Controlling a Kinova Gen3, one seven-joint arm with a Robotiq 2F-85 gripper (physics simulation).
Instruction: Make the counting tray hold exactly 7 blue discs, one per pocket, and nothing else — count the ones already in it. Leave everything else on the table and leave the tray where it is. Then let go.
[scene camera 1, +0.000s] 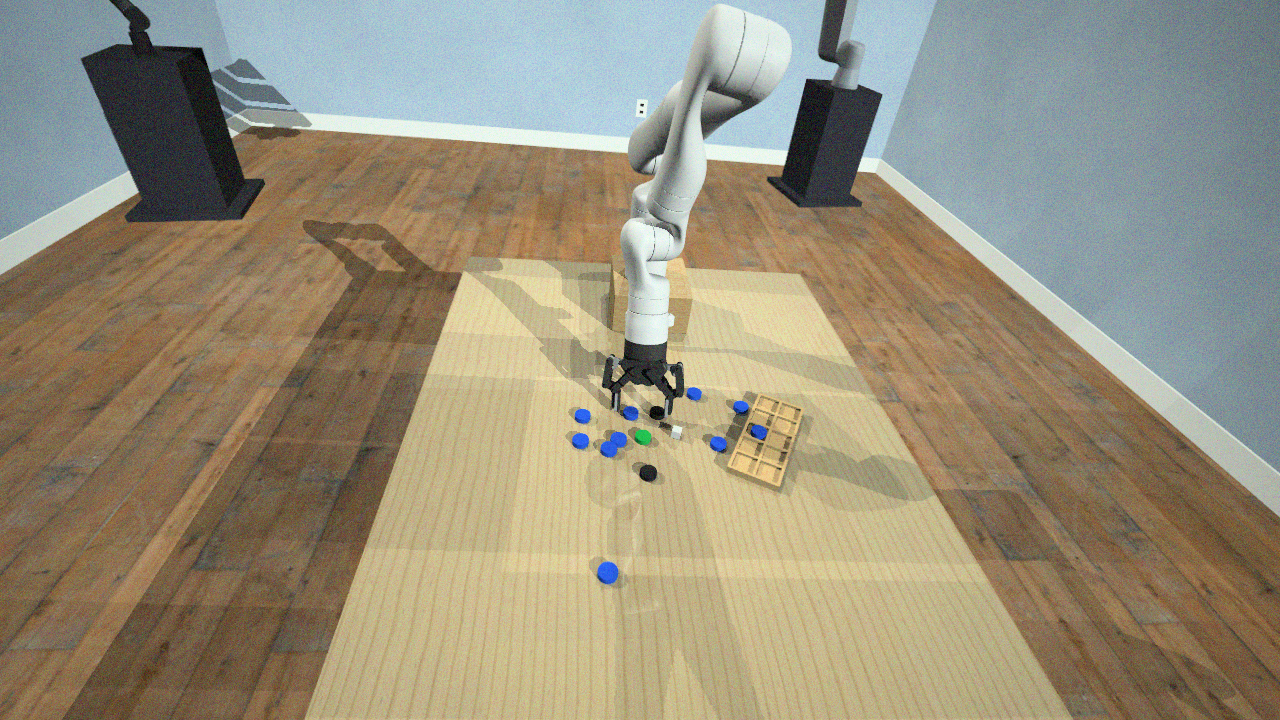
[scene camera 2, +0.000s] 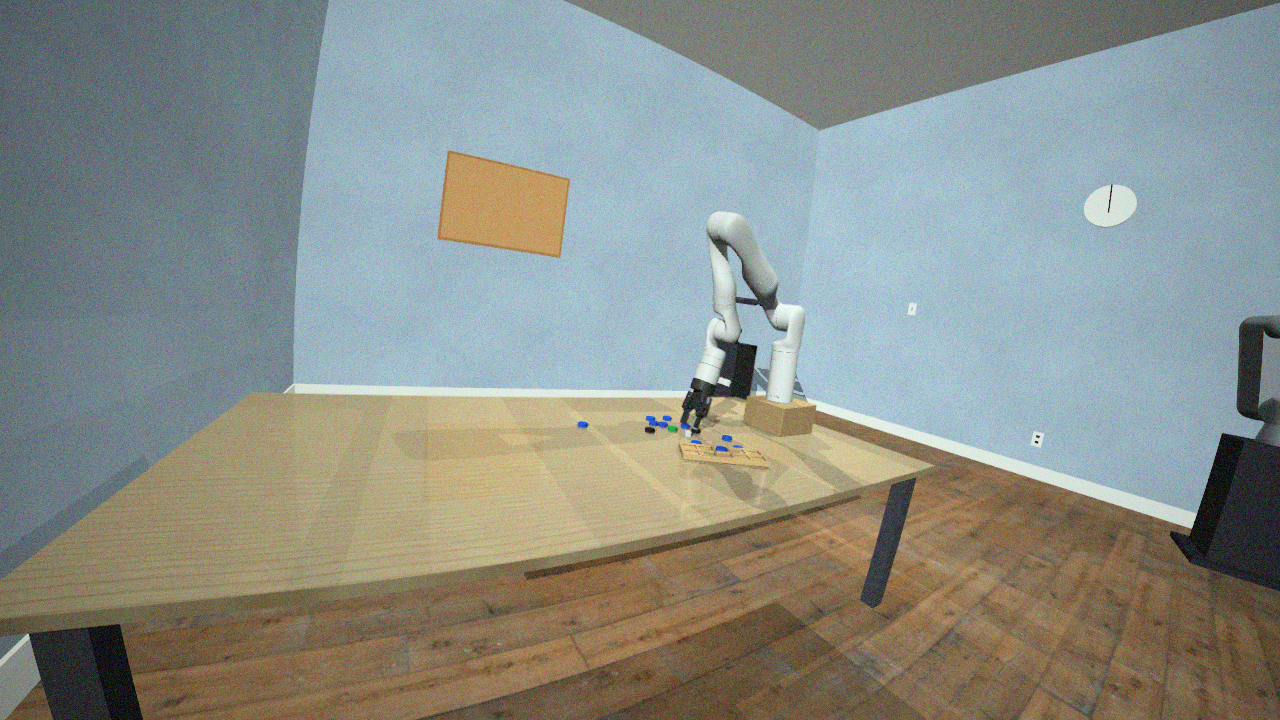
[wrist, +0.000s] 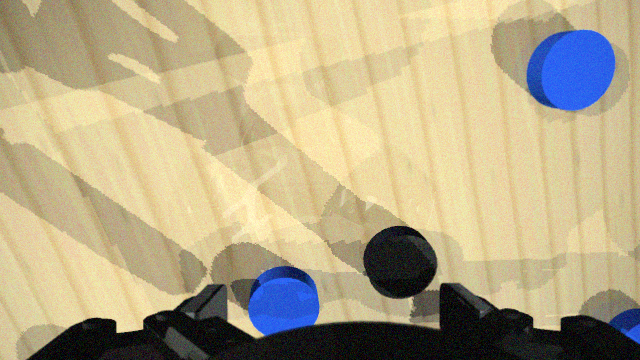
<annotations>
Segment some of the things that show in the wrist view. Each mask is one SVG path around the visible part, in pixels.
My gripper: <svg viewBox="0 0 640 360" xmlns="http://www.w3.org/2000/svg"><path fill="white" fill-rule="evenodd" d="M640 344L608 323L586 315L562 317L560 319L560 331L533 328L532 316L516 309L498 309L488 300L473 294L460 283L441 283L440 329L396 322L348 321L307 325L255 338L228 322L228 292L226 284L208 284L196 296L182 301L174 310L159 311L144 318L142 330L117 333L115 320L99 317L89 318L70 326L26 360L640 360Z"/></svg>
A blue disc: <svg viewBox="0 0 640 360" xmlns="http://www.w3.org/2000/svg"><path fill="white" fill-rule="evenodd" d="M303 270L291 266L278 266L263 272L254 281L250 291L248 314L253 326L260 333L269 335L283 330L314 325L320 310L318 292L313 279Z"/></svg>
A blue disc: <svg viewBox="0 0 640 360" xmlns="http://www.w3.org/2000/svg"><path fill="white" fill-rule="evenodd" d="M602 34L593 30L564 31L555 33L543 40L532 53L527 66L527 85L533 98L544 106L568 111L581 110L598 101L610 86L615 72L613 48Z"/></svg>
</annotations>
